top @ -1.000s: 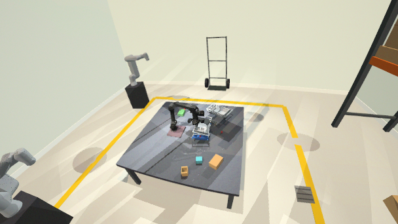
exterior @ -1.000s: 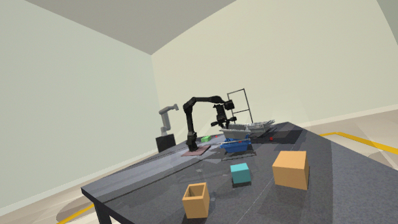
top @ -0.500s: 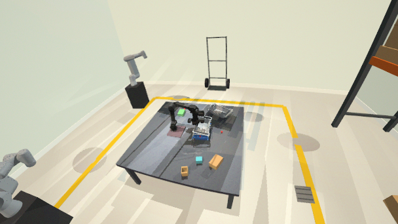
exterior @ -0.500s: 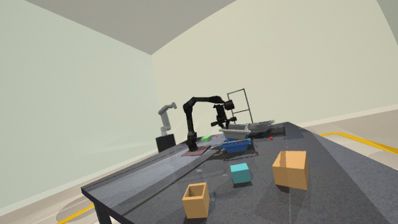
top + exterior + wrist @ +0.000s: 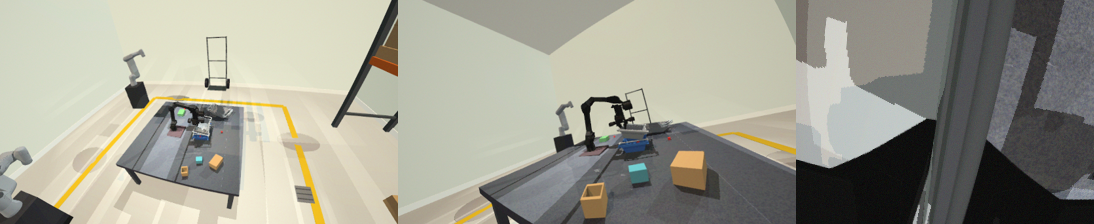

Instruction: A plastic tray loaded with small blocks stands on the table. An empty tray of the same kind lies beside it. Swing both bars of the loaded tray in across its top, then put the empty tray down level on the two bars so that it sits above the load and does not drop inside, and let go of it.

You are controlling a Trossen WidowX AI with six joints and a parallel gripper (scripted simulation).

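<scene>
Right now my gripper tip is 70 mm short of the grey tray and 20 mm below it. Round my gripper tip: red block: 290 mm ahead, 100 mm below, 20 mm to the left; teal cube: 410 mm to the right, 80 mm below, 70 mm ahead; green block: 390 mm to the left, 290 mm behind, 90 mm below.
</scene>
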